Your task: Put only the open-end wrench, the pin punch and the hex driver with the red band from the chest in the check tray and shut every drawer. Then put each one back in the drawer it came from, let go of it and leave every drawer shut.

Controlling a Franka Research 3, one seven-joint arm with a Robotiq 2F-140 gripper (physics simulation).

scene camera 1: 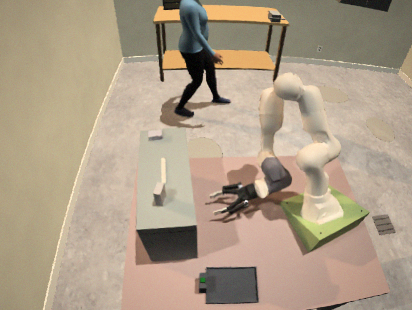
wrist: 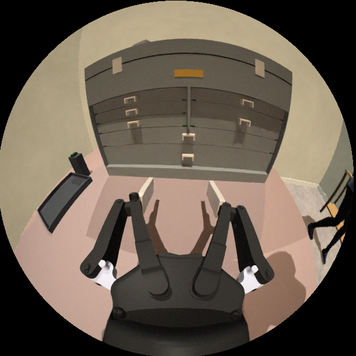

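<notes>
The grey chest (scene camera 1: 165, 215) (wrist: 187, 172) stands on the table, its drawer front facing my gripper. In the wrist view its drawers look shut: three handles at the left, two at the right and two in the centre column below. My gripper (scene camera 1: 216, 203) (wrist: 180, 185) is open and empty, low in front of the chest and apart from it, with its fingers pointing at the drawer fronts. The check tray (scene camera 1: 232, 285) (wrist: 65, 200) is dark and shows no tool in it. The open-end wrench, the pin punch and the hex driver do not show in either view.
A small dark box with a green top (scene camera 1: 202, 283) (wrist: 78, 163) adjoins the tray. Small blocks (scene camera 1: 155, 135) (scene camera 1: 159, 193) and a pale bar (scene camera 1: 163, 170) lie on the chest top. A person (scene camera 1: 194, 35) walks by the orange bench (scene camera 1: 235, 14) behind the table.
</notes>
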